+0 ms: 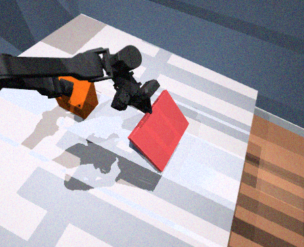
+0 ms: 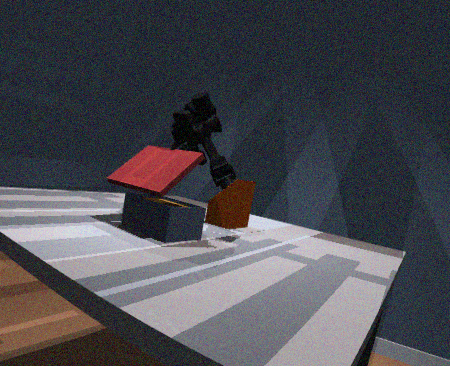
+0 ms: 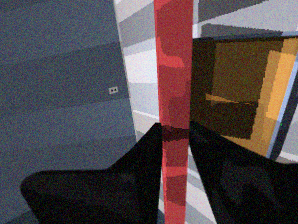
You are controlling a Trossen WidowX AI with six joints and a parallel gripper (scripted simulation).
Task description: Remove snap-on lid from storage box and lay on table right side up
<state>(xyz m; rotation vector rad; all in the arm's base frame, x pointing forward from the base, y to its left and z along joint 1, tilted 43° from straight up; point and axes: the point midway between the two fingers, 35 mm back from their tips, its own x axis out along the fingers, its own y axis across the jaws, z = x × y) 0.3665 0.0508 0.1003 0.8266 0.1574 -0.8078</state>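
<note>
Now: the red lid 7 cm ahead of my gripper tip, 1 cm to the right of it and 5 cm below it. The rest, counted from my gripper tip: storage box: 4 cm ahead, 3 cm to the left, 19 cm below.
</note>
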